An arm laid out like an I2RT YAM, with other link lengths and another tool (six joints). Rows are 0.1 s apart.
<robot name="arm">
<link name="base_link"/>
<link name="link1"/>
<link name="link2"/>
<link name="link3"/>
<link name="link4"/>
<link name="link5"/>
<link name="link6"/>
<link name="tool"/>
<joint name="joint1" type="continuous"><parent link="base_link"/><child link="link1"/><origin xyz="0 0 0.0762" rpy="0 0 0"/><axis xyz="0 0 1"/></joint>
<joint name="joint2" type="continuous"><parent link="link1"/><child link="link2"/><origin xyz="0.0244 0.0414 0.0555" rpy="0 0 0"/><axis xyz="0 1 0"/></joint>
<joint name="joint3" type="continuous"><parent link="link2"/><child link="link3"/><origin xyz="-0.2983 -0.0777 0" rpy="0 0 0"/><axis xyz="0 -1 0"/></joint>
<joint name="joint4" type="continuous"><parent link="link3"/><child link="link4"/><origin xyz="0.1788 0.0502 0.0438" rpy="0 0 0"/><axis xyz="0 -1 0"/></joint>
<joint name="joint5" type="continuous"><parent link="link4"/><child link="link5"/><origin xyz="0.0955 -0.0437 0.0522" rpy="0 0 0"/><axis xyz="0 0 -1"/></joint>
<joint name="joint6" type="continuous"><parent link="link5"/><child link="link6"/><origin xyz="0.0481 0 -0.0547" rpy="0 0 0"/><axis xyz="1 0 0"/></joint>
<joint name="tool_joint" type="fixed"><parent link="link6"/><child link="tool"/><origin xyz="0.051 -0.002 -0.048" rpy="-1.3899 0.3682 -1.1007"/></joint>
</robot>
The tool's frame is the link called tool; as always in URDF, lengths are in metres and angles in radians. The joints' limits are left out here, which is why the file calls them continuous.
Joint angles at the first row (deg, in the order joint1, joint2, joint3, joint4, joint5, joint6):
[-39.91, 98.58, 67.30, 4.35, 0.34, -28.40]
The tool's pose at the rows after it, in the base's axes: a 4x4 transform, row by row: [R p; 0 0 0 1], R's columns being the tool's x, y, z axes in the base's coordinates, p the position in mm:
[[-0.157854, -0.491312, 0.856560, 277.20], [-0.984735, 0.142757, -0.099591, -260.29], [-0.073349, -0.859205, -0.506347, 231.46], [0, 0, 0, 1]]
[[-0.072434, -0.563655, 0.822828, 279.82], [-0.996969, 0.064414, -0.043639, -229.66], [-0.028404, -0.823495, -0.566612, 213.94], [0, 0, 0, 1]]
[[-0.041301, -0.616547, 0.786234, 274.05], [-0.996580, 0.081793, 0.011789, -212.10], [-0.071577, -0.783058, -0.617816, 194.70], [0, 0, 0, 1]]
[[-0.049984, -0.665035, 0.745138, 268.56], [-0.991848, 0.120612, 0.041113, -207.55], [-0.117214, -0.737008, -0.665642, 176.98], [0, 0, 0, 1]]
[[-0.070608, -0.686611, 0.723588, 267.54], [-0.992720, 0.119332, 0.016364, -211.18], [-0.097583, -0.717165, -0.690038, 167.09], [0, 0, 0, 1]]
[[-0.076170, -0.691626, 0.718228, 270.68], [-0.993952, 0.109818, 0.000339, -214.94], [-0.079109, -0.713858, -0.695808, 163.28], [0, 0, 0, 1]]
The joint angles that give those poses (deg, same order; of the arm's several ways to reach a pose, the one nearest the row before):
[-34.24, 95.87, 61.31, 5.22, 1.11, -32.52]
[-29.01, 94.41, 55.04, 7.61, 3.22, -35.96]
[-27.08, 94.33, 52.10, 6.01, 2.81, -35.41]
[-27.00, 96.03, 51.50, 3.73, 2.48, -34.63]
[-27.01, 97.82, 50.57, 5.30, 4.37, -35.29]
[-26.99, 99.17, 50.52, 6.82, 5.35, -35.93]

